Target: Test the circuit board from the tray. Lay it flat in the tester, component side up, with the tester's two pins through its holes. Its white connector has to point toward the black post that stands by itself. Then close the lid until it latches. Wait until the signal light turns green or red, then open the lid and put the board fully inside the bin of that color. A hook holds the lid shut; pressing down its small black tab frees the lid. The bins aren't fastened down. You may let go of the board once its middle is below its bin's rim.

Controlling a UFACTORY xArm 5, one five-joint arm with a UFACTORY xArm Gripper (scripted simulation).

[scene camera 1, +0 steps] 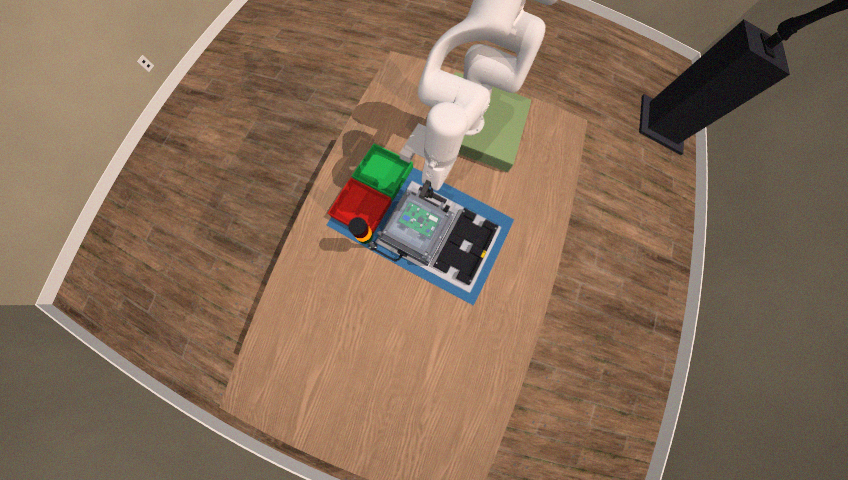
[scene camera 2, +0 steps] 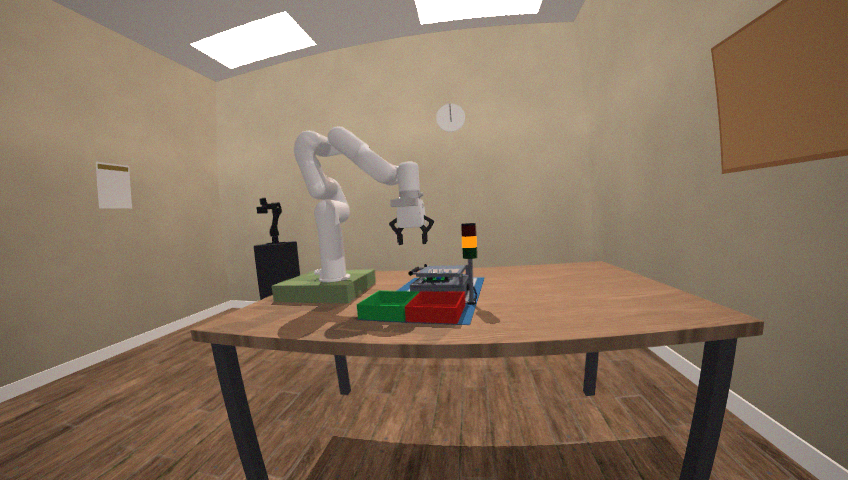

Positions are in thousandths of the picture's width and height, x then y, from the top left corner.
A red bin shows in scene camera 1 (420,416) and in scene camera 2 (523,641). A green bin shows in scene camera 1 (451,355) and in scene camera 2 (452,636).
